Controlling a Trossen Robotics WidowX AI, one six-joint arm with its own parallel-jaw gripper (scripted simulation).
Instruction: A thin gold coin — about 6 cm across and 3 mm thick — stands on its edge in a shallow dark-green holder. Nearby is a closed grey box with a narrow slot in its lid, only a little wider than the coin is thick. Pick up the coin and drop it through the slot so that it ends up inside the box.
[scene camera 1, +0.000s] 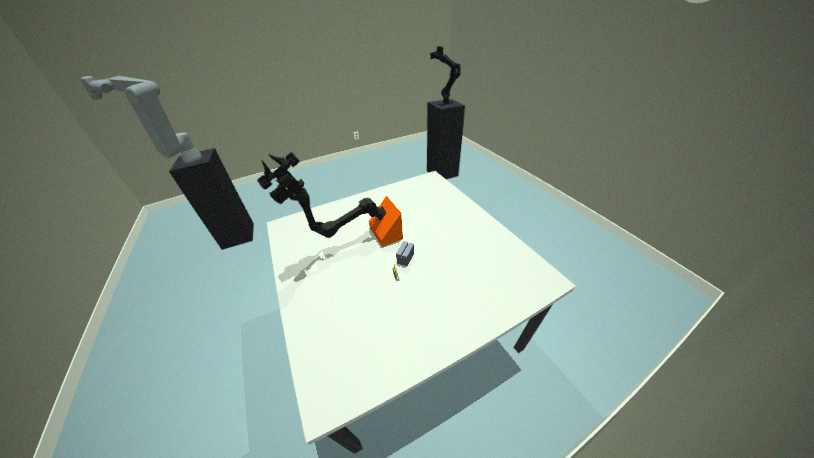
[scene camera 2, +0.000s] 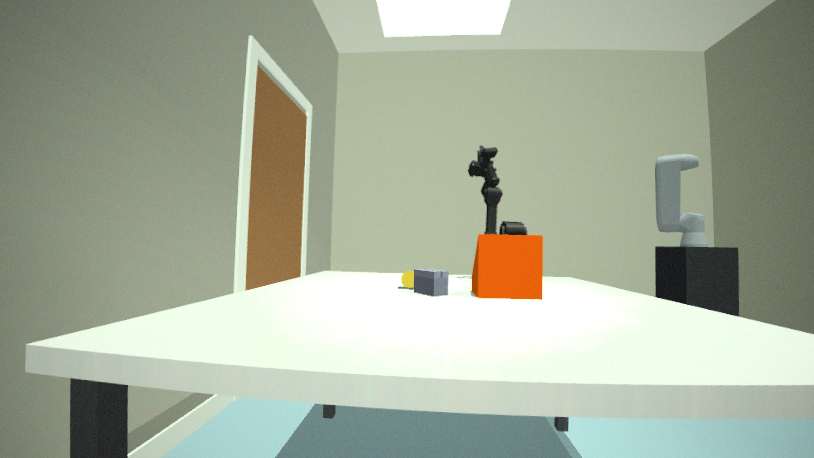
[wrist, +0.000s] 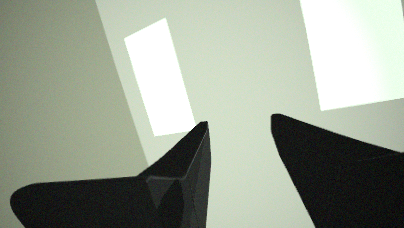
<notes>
In view: the gripper (scene camera 1: 265, 157).
The gripper is seen too in the wrist view (wrist: 239, 125).
</notes>
